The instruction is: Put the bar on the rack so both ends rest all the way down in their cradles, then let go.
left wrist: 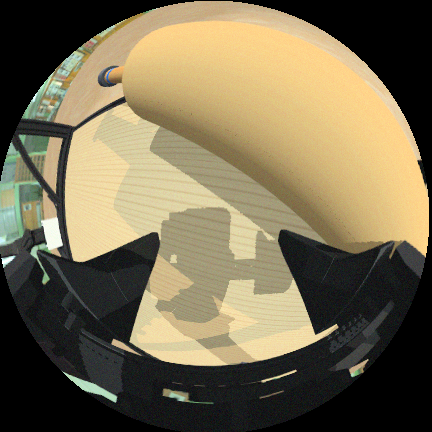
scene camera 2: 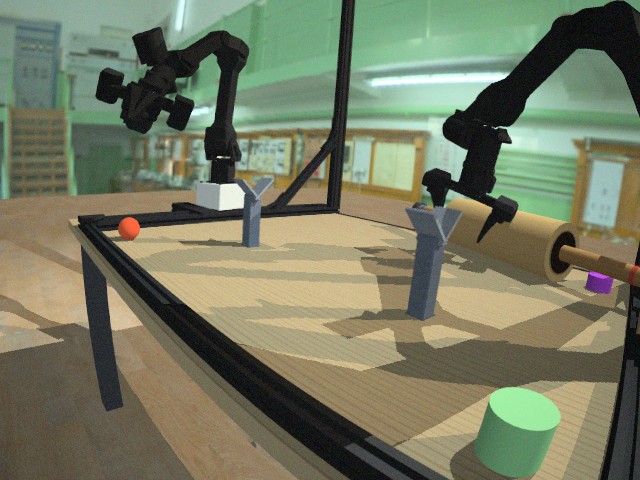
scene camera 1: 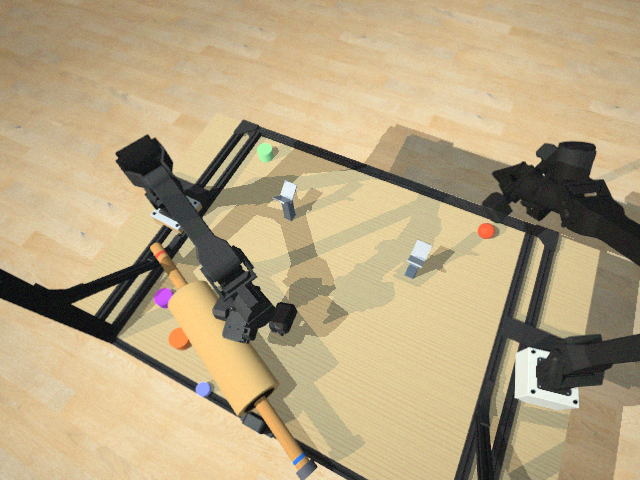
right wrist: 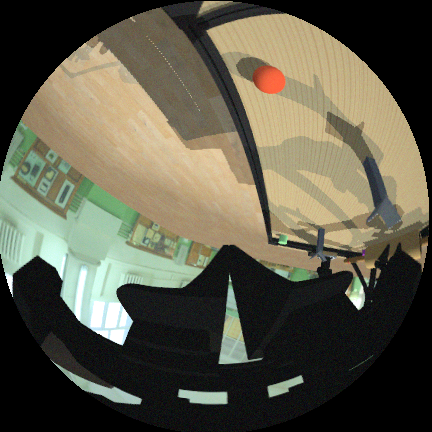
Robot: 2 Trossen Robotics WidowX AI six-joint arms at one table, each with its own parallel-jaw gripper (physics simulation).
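Places are measured from the left arm's base along level axes (x ahead, y down, z left), in centimetres.
Pixels of known places: left gripper, fingertip midpoint: (left wrist: pixel 219 237) (scene camera 2: pixel 457 232) (scene camera 1: pixel 265 330) (right wrist: pixel 393 242); right gripper, fingertip midpoint: (scene camera 2: pixel 128 120) (scene camera 1: pixel 493 173) (right wrist: pixel 227 249); left arm's base, link origin: (right wrist: pixel 326 257); right arm's base, link origin: (left wrist: pixel 43 234) (scene camera 2: pixel 222 182) (scene camera 1: pixel 553 376).
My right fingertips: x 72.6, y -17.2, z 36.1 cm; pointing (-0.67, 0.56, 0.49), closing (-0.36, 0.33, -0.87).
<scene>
Ahead of a thing's pixels: the offset from my right fingertips to its top centre. "spot": to the spot under its first point.
The bar is a tan rolling pin (scene camera 1: pixel 223 348) (scene camera 2: pixel 509 238) (left wrist: pixel 282 120) with a red band on one handle and a blue band on the other. It lies along the table's left front edge. The rack is two grey-blue Y-topped posts, one at the back @[spot: dx -42.5, dy +11.1, dz -22.8 cm] (scene camera 1: pixel 288 202) (scene camera 2: pixel 251 219) (right wrist: pixel 320 241) and one to the right (scene camera 1: pixel 415 262) (scene camera 2: pixel 428 276) (right wrist: pixel 381 197); both cradles are empty. My left gripper (scene camera 1: pixel 258 320) (scene camera 2: pixel 461 220) (left wrist: pixel 219 237) is open and empty, just beside the pin's thick body, over the table. My right gripper (scene camera 1: pixel 499 202) (scene camera 2: pixel 139 116) (right wrist: pixel 227 249) is shut and empty, raised high at the far right corner.
A green cylinder @[dx -62.1, dy +18.1, dz -6.0 cm] (scene camera 1: pixel 265 152) (scene camera 2: pixel 515 430) and a red ball @[dx +5.9, dy +17.5, dz -1.7 cm] (scene camera 1: pixel 486 230) (scene camera 2: pixel 129 228) (right wrist: pixel 268 79) stand near the table's corners. Purple @[dx -60.0, dy +19.2, dz -57.8 cm] (scene camera 1: pixel 163 297), orange @[dx -49.5, dy +18.5, dz -64.1 cm] (scene camera 1: pixel 178 338) and blue @[dx -37.8, dy +19.7, dz -70.8 cm] (scene camera 1: pixel 203 389) discs lie beside the pin. A black frame (scene camera 1: pixel 385 177) rims the table. A white arm base (scene camera 1: pixel 530 381) (scene camera 2: pixel 219 195) stands at the right.
</scene>
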